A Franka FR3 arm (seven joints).
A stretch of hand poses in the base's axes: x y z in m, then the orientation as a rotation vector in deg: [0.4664 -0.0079 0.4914 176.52 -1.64 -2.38]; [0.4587 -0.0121 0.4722 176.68 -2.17 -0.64]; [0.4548 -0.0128 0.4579 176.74 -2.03 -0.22]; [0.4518 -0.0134 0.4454 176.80 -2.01 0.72]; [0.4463 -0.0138 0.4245 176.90 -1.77 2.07]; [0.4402 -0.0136 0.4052 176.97 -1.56 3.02]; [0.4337 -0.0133 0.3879 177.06 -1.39 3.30]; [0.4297 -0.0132 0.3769 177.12 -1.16 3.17]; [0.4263 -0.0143 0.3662 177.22 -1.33 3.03]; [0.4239 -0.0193 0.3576 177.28 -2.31 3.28]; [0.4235 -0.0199 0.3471 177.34 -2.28 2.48]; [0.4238 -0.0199 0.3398 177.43 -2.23 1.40]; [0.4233 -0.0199 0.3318 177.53 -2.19 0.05]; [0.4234 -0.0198 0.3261 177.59 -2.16 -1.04]
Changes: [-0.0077 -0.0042 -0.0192 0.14 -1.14 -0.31]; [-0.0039 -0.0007 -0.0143 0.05 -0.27 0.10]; [-0.0030 -0.0006 -0.0125 0.05 -0.61 0.03]; [-0.0055 -0.0004 -0.0209 0.10 -0.87 0.18]; [-0.0061 0.0002 -0.0193 0.07 -0.61 0.15]; [-0.0065 0.0003 -0.0173 0.09 -0.18 0.12]; [-0.0040 0.0001 -0.0110 0.05 0.09 0.15]; [-0.0034 -0.0011 -0.0107 0.10 0.09 -0.11]; [-0.0024 -0.0050 -0.0086 0.08 -0.18 -0.63]; [-0.0004 -0.0006 -0.0105 0.05 0.52 0.01]; [0.0003 0.0000 -0.0073 0.09 0.70 0.02]; [-0.0005 0.0000 -0.0080 0.10 0.87 0.01]; [0.0001 0.0001 -0.0057 0.07 0.70 0.00]
